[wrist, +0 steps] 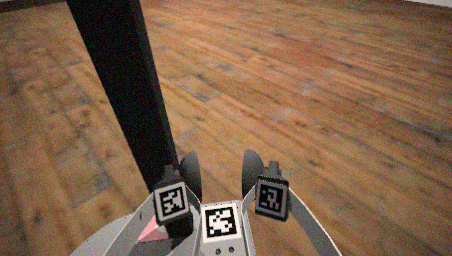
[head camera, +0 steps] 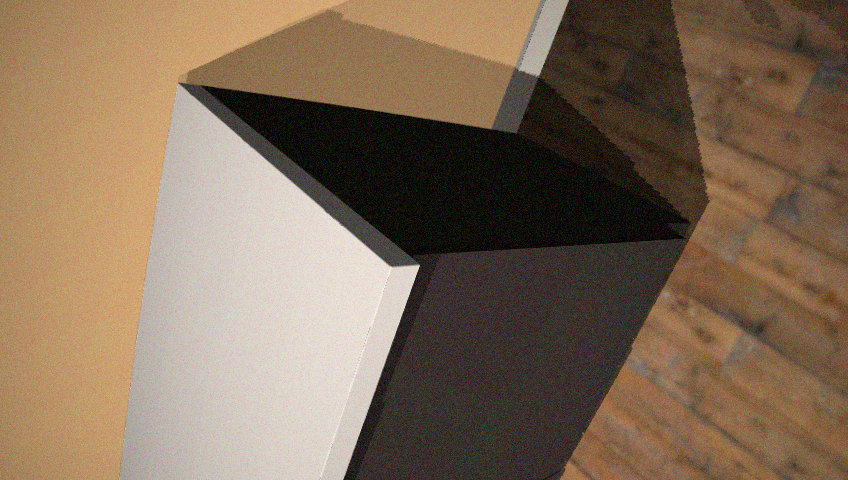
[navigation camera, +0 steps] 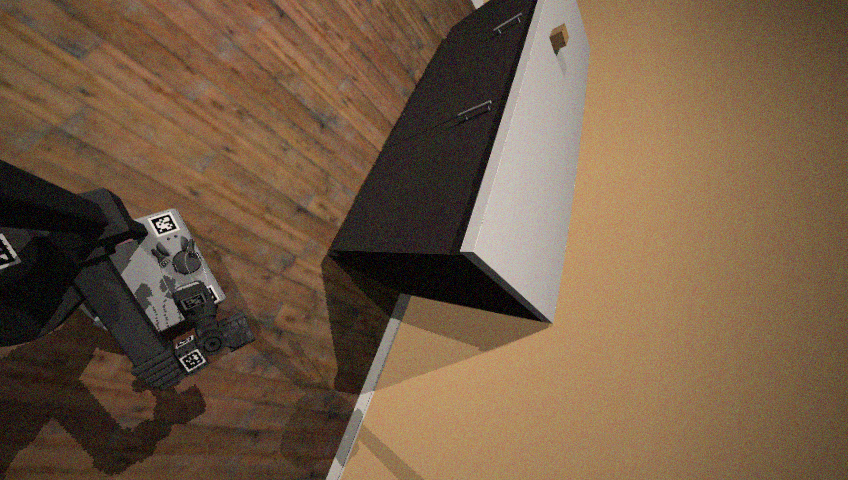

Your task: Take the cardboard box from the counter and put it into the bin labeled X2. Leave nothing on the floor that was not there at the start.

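Places are measured from the robot's base along level axes (x down, y left, z ahead), in centimetres.
Pixels of known places: gripper, fingertip midpoint: [navigation camera: 171, 240]; robot's base at its link origin: [navigation camera: 186, 259].
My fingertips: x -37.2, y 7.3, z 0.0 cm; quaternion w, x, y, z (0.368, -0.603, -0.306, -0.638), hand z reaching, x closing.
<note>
Ahead of a thing's pixels: the offset from my fingertips to its middle. "pt": to the spot under its first point. Level surfaces: height alone.
The small brown cardboard box {dy +30.7, dx -56.3, dz +139.0 cm} [navigation camera: 559, 36] stands on the far part of the white counter top {dx -53.8 cm} [head camera: 255, 249] [navigation camera: 529, 172] in the navigation view, at the upper right. The box does not show in the head view, where the near end of the counter fills the middle. My gripper [wrist: 221, 167] is open in the wrist view, with a gap between its two rounded fingertips and wood floor behind them. It is apart from the box and the counter. The bin labeled X2 does not show in these views.
The dark cabinet {pt dy -14.6, dx -23.0, dz +61.8 cm} [head camera: 505, 356] [navigation camera: 434, 196] under the counter has bar handles. A tan wall [head camera: 71, 178] [navigation camera: 702, 237] is behind it, with a white baseboard [navigation camera: 380, 356]. My black mast [wrist: 120, 80] crosses the left of the wrist view. My base [navigation camera: 148, 273] stands on the wood floor.
</note>
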